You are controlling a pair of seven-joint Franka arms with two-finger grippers.
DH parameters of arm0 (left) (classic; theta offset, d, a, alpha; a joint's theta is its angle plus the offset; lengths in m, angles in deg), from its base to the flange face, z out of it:
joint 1: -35.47 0.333 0 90
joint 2: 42.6 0 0 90
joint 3: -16.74 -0.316 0.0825 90
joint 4: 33.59 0 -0.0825 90
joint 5: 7.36 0.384 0 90
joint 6: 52.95 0 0.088 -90
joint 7: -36.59 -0.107 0 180
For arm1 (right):
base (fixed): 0 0 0 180
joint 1: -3.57 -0.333 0 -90
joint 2: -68.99 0 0 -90
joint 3: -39.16 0.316 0.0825 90
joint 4: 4.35 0 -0.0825 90
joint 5: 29.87 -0.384 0 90
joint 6: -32.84 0 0.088 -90
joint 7: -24.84 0.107 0 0
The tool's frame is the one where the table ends.
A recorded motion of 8 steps. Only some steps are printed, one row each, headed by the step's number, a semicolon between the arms.
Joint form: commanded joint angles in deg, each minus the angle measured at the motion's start. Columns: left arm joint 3, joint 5, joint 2, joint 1, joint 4, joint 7, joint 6; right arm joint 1, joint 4, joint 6, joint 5, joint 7, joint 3, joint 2.
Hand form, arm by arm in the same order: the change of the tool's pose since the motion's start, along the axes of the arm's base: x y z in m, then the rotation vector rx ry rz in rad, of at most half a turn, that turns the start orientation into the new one. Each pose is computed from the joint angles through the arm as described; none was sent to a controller.
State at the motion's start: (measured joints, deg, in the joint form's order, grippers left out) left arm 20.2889 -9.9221 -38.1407 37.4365 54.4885 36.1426 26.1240; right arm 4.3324 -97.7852 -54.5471 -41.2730 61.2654 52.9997 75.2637
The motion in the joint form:
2: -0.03 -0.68 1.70 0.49 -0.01 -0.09 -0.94; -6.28 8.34 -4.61 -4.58 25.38 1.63 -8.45
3: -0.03 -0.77 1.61 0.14 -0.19 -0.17 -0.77; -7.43 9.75 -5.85 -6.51 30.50 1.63 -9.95
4: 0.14 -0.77 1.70 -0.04 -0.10 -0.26 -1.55; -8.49 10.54 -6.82 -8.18 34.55 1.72 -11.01
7: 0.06 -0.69 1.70 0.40 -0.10 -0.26 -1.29; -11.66 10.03 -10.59 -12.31 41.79 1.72 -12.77
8: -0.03 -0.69 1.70 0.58 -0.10 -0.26 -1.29; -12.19 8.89 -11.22 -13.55 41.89 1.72 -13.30
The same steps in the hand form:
2: -0.0118 0.0027 0.0137 -0.0103 -0.0132 0.0053; 0.0269 0.0822 0.0012 0.1205 0.0596 -0.3065
3: -0.0111 -0.0005 0.0146 -0.0122 -0.0178 -0.0023; 0.0313 0.0966 0.0017 0.1617 0.0866 -0.3767
4: -0.0133 -0.0036 0.0136 -0.0115 -0.0042 -0.0106; 0.0327 0.1104 0.0007 0.1928 0.1161 -0.4281
7: -0.0126 0.0011 0.0139 -0.0104 -0.0088 -0.0011; 0.0310 0.1474 -0.0121 0.2598 0.1894 -0.5140
8: -0.0125 0.0035 0.0139 -0.0106 -0.0088 0.0036; 0.0310 0.1547 -0.0252 0.2648 0.2209 -0.5135

